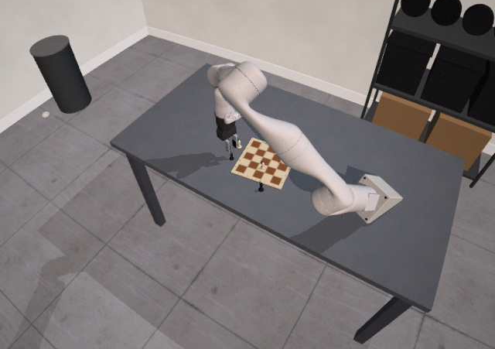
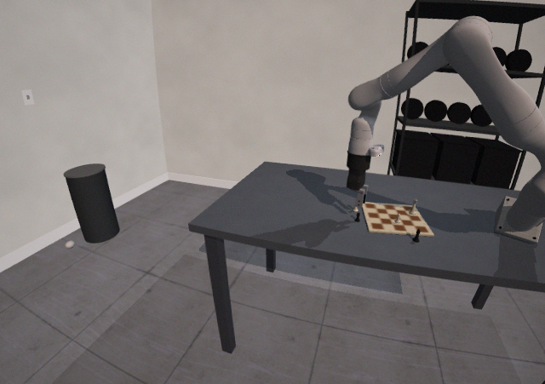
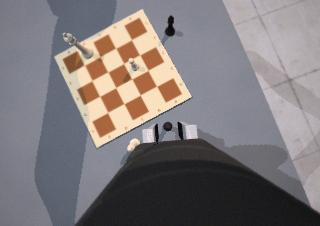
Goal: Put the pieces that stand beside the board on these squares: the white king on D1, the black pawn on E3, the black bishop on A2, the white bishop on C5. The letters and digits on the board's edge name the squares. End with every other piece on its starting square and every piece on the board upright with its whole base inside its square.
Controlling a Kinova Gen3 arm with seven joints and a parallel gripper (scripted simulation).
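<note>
My hand is 7 cm above the black pawn. Also, from my hand: chessboard 12 cm behind, 8 cm to the right, 8 cm below; then white bishop 7 cm to the right, 6 cm below, 3 cm ahead; then black bishop 20 cm behind, 6 cm below, 4 cm to the left.
</note>
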